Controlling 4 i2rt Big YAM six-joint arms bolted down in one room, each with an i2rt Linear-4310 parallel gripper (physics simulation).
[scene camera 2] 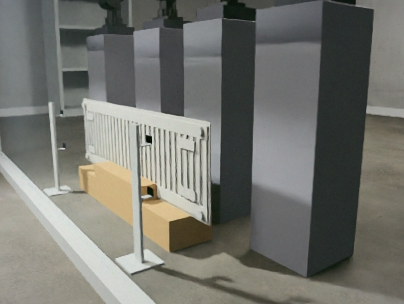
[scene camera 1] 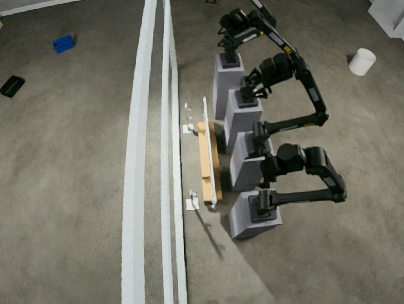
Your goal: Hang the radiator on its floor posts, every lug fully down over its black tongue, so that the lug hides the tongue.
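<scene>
The white radiator (scene camera 1: 209, 150) (scene camera 2: 150, 116) stands upright on a tan block (scene camera 1: 205, 189) (scene camera 2: 155, 225), apart from the posts. Pale lugs show on its post side in scene camera 2, such as the upper right lug (scene camera 2: 187, 145). One white floor post (scene camera 1: 194, 196) (scene camera 2: 136, 200) stands in front of the radiator; the other post (scene camera 2: 54, 145) stands at the far left. Black tongues (scene camera 2: 148, 139) (scene camera 2: 61, 146) show uncovered on both posts. In scene camera 1 a gripper (scene camera 1: 263, 92) on the second arm from the top is away from the radiator; its finger state is unclear. The other grippers are hidden or unclear.
Four grey pedestals (scene camera 1: 229, 80) (scene camera 2: 285, 140) carry the arms, beside the radiator. A long white wall frame (scene camera 1: 134, 200) runs past the posts' other side. A blue bin (scene camera 1: 63, 44), a black bin (scene camera 1: 12, 86) and a white cylinder (scene camera 1: 362, 62) are farther off.
</scene>
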